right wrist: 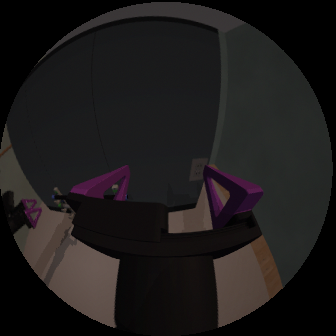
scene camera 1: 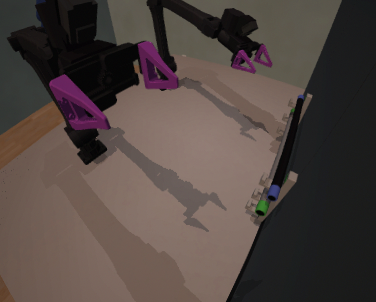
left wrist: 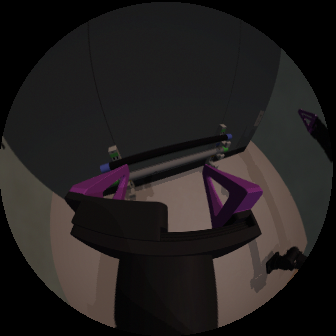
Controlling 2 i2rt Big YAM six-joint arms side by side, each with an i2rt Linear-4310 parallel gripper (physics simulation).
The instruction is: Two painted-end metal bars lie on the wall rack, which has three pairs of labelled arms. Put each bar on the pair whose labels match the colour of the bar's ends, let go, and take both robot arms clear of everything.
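Places are measured from the left arm's base along level axes (x right, y ahead, z up), in millimetres.
Where they show: left gripper, fingertip midpoint: (right wrist: 38, 204) (scene camera 1: 263, 68) (left wrist: 165, 168); right gripper, fingertip midpoint: (right wrist: 166, 168) (scene camera 1: 146, 100) (left wrist: 300, 112); right arm's base, origin of the base link: (scene camera 1: 92, 152) (left wrist: 271, 262).
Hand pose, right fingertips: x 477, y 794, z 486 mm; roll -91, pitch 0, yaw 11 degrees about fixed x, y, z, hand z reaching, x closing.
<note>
Things, the pixels of their top centre, and the offset from my right fingertips. Level surfaces: height alone.
- black bar with blue ends, middle of its top: (left wrist: 178, 143) (scene camera 1: 293, 130) (right wrist: 78, 195) dx -435, dy +41, dz -255 mm
- pale table top, its level: dz -486 mm
- wall socket, middle of its top: (right wrist: 200, 157) dx +83, dy +268, dz -129 mm
A black bar with blue ends (scene camera 1: 288, 145) (left wrist: 170, 149) lies on the wall rack (scene camera 1: 294, 178) (left wrist: 113, 149), nearest the wall. A green patch shows on the rack beside its near end. A grey bar with green ends (scene camera 1: 261, 207) (left wrist: 172, 162) lies next to it, farther from the wall. The arms under the bars and the other labels are too small or hidden to tell. My left gripper (scene camera 1: 262, 68) (left wrist: 165, 168) is open and empty, apart from the bars and facing the rack. My right gripper (scene camera 1: 142, 107) (right wrist: 166, 168) is open and empty, far from the rack.
The dark wall (scene camera 1: 330, 200) (left wrist: 165, 75) (right wrist: 155, 100) rises behind the rack. The pale table top (scene camera 1: 165, 130) stretches below both arms. A wall socket (right wrist: 198, 169) shows beyond the right gripper. Shadows of the arms fall on the table.
</note>
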